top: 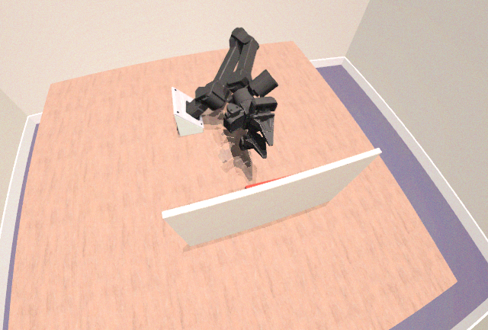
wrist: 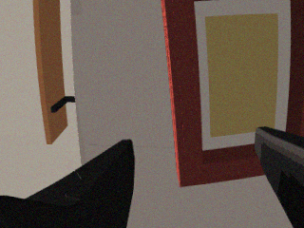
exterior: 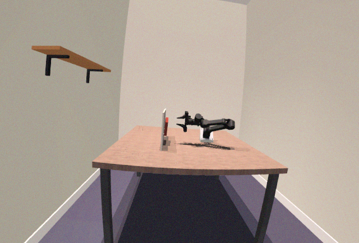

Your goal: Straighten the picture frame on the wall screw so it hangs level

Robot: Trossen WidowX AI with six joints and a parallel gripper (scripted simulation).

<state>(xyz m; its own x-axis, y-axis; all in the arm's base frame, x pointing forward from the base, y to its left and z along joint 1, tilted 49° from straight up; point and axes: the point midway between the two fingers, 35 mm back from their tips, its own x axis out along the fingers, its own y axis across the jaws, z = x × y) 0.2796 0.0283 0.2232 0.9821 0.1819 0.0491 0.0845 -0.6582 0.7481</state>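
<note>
Right now my gripper tip is 100 mm short of the picture frame and 60 mm above it. Also, from my gripper tip: wall panel (110 mm ahead, 60 mm below).
</note>
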